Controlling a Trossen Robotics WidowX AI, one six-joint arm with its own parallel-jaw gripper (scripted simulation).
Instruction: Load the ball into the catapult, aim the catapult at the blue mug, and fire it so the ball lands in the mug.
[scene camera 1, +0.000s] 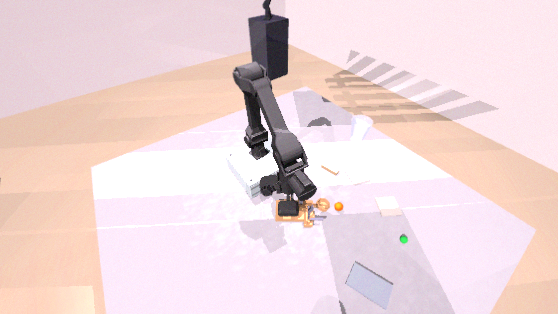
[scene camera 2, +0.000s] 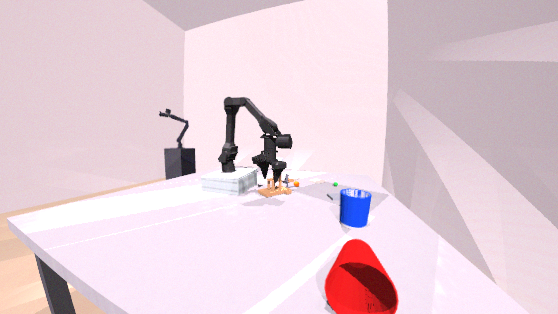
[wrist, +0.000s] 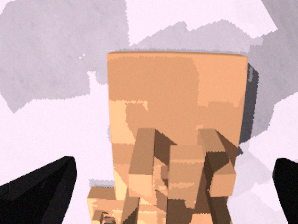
Path:
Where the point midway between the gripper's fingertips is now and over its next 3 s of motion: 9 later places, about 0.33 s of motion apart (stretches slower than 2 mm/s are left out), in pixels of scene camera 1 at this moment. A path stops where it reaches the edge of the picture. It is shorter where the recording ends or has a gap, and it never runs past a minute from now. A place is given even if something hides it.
My gripper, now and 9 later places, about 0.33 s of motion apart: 287, 202; 287, 205; 287, 207; 287, 207; 287, 201; 283, 207; 277, 218; 272, 231; 272, 232; 272, 235

